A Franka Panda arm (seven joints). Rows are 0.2 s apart.
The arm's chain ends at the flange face. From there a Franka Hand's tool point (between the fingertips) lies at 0.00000 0.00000 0.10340 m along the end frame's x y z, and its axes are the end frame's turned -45 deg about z.
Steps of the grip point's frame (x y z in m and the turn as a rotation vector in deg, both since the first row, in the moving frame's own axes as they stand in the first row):
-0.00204 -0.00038 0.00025 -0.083 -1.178 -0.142
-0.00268 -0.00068 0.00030 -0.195 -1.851 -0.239
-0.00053 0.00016 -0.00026 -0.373 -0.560 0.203
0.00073 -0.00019 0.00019 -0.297 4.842 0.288
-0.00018 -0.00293 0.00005 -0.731 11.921 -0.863
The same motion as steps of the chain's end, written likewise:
-0.00032 -0.00044 0.00027 -0.892 -0.774 -0.142
-0.00027 -0.00120 0.00035 -1.447 -1.171 -0.239
-0.00002 -0.00070 -0.00025 -0.660 -0.132 0.203
-0.00618 0.00513 0.00056 3.214 3.634 0.288
-0.01812 0.01235 0.00229 7.913 8.946 -0.863

